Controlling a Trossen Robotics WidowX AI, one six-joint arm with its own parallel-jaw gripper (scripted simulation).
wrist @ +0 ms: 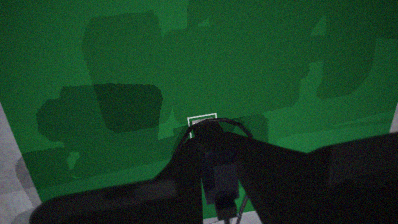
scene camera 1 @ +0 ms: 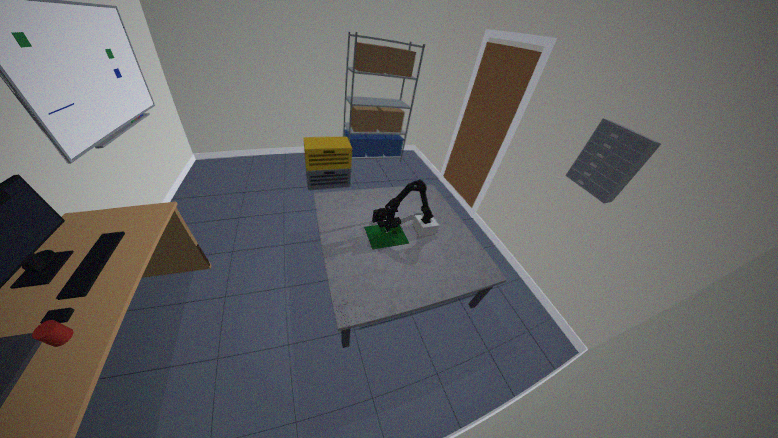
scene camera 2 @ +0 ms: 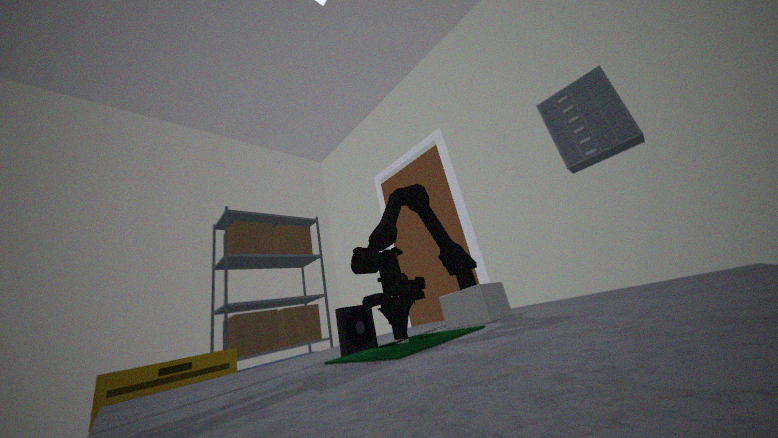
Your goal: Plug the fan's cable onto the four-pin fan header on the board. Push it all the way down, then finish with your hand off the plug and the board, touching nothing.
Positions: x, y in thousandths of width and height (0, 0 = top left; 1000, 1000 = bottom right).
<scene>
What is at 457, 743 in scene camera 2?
A black fan.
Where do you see a green board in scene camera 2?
At 538, 784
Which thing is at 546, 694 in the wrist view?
A dark fan plug.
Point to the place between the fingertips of my gripper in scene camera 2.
517, 761
</scene>
